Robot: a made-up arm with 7 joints.
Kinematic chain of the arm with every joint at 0, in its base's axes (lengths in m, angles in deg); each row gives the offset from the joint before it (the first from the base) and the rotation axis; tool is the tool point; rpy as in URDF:
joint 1: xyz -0.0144 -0.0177 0.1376 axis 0 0.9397 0.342
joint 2: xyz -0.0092 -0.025 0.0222 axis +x
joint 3: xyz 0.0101 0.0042 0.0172 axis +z
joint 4: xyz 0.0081 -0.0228 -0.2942 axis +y
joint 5: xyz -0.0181 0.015 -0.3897 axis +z
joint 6: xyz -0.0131 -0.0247 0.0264 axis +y
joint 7: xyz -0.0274 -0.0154 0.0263 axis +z
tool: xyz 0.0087 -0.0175 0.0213 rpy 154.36 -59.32 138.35
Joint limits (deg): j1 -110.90..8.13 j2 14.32..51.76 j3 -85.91..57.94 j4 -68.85..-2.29 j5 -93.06..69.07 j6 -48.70..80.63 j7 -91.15..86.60
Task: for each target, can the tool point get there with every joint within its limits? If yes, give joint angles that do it. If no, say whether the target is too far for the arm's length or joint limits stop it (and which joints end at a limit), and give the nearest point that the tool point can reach.
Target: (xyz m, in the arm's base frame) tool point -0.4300 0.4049 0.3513
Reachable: no: joint limits stop it (at a limit: joint 1, joint 2, joint 3, joint 4, joint 5, joint 6) | nearest point 0.0320 0.3029 0.4787 | short by 0.490 m
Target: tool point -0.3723 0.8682 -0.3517
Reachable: no: too far | nearest point -0.1672 0.4891 -0.1850 | short by 0.462 m
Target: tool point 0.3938 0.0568 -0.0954
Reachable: yes | joints -20.47 18.33 10.74 -60.91 44.58 60.05 -48.11
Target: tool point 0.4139 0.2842 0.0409
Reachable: yes | joints -37.52 45.79 20.85 -52.53 -37.91 11.62 32.60
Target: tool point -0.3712 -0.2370 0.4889
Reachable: no: joint limits stop it (at a limit: joint 1, joint 2, joint 4, joint 6) | nearest point 0.1619 -0.2592 0.4959 | short by 0.534 m
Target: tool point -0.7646 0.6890 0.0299
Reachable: no: too far | nearest point -0.1758 0.4785 -0.1924 | short by 0.664 m
